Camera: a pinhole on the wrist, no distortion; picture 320 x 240 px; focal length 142.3 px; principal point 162.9 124.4 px. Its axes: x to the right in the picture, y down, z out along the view. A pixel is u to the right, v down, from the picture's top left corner.
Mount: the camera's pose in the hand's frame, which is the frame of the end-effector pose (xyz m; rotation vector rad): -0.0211 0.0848 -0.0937 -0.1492 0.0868 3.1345
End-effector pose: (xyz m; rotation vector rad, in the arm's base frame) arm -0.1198 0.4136 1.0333 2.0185 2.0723 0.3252
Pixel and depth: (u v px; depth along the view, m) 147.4 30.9 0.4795
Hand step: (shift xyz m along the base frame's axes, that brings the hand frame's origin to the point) 0.5212 -0.0023 -0.2171
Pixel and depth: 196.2 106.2 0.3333
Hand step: 0.2134 -0.1266 -0.1689
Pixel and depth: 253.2 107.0 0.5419
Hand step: 0.3107 -0.4101 -0.3267
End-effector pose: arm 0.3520 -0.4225 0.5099 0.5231 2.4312 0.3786
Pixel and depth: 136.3 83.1 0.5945
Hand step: 0.3655 0.3413 -0.2889
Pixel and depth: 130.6 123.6 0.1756
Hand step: 0.0776 0.0970 -0.0293
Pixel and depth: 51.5 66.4 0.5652
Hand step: 0.1367 0.5411 -0.4363
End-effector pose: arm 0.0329 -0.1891 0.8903 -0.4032 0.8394 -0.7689
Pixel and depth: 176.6 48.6 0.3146
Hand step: 0.2486 0.2450 0.0077
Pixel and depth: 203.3 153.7 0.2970
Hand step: 0.1158 0.1315 0.1659
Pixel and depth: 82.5 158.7 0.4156
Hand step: 0.3505 -0.1141 0.1209
